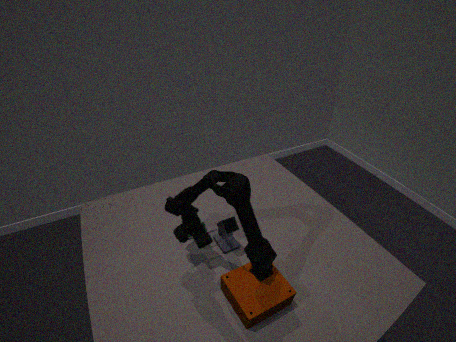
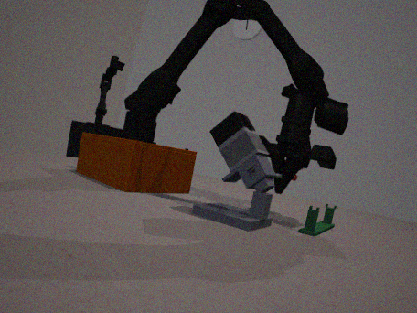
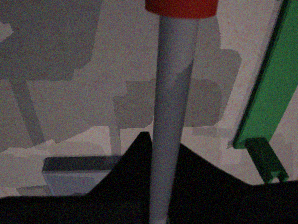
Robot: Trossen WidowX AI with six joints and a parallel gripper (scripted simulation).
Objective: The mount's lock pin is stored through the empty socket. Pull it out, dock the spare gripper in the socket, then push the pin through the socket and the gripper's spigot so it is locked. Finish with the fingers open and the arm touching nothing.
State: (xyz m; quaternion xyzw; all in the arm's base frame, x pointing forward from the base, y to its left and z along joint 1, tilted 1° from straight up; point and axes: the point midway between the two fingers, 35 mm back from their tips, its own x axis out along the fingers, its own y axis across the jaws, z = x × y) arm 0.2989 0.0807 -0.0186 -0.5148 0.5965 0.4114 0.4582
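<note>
The grey mount lies 20 mm behind my gripper tip and 100 mm to the right of it. Round my gripper tip: spare gripper: 50 mm behind, 100 mm to the right, 70 mm above; green cradle: 90 mm ahead, 30 mm below.
</note>
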